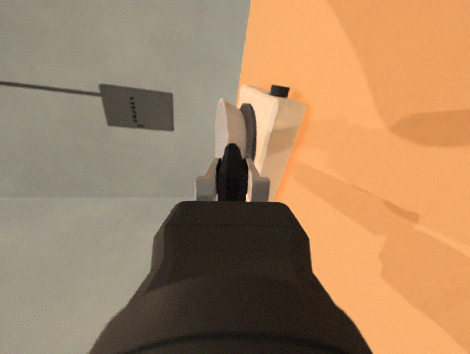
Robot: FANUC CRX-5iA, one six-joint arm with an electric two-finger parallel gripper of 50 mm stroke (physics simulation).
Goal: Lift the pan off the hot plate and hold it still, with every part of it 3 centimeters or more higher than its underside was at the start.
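Frame: origin at the arm's base, x ahead, y left, z up, level; metres.
Where they show: gripper, between the fingertips: [232, 169].
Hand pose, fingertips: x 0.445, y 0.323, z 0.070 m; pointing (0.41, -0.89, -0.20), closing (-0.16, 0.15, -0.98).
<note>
After its pixels a point has its place.
The pan [236, 125] @(x 0.480, y 0.155, z 0.030 m) has a pale grey body seen nearly edge-on, and a thick black handle that points toward the gripper. Its underside is against the dark round heating disc [251, 131] @(x 0.485, y 0.162, z 0.001 m) of the hot plate, with no clear gap visible between them. The hot plate [287, 125] @(x 0.444, y 0.211, z -0.037 m) is a cream box with a black knob, on the orange surface. My gripper [232, 169] @(x 0.445, y 0.323, z 0.069 m) is shut on the pan's handle, one finger on each side. The lower part of the hot plate and the rear end of the handle are hidden behind the gripper body.
The orange table top [350, 170] @(x 0.441, y 0.323, z -0.070 m) fills the right side, with several shadows across it. Its edge runs beside the pan. A dark grey rectangular panel [155, 110] with small marks and a thin rod shows at the left, against a grey background.
</note>
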